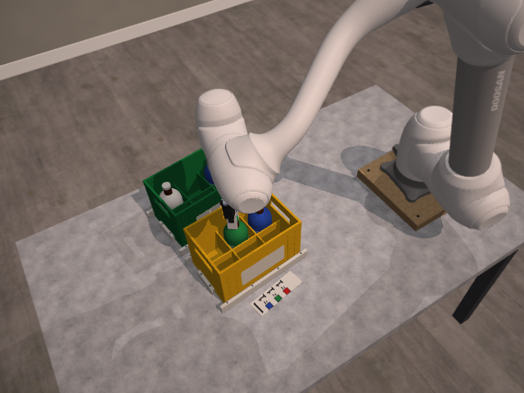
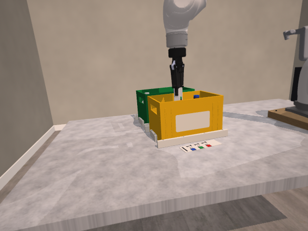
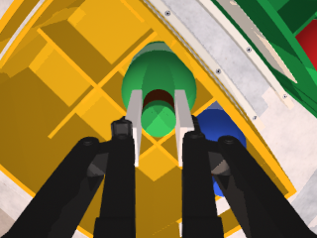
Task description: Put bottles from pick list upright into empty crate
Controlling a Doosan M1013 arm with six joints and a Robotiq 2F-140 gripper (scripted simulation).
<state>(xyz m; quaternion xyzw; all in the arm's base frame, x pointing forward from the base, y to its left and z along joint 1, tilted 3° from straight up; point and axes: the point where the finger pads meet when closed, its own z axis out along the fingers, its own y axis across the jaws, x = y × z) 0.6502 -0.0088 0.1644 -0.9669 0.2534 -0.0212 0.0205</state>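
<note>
My gripper is now 50 mm past the red-capped bottle, 180 mm to the left of it and 90 mm above it. Round my hand: green bottle (80 mm below); then yellow crate (10 mm behind, 40 mm to the left, 90 mm below); then blue bottle (90 mm behind, 20 mm to the right, 90 mm below).
</note>
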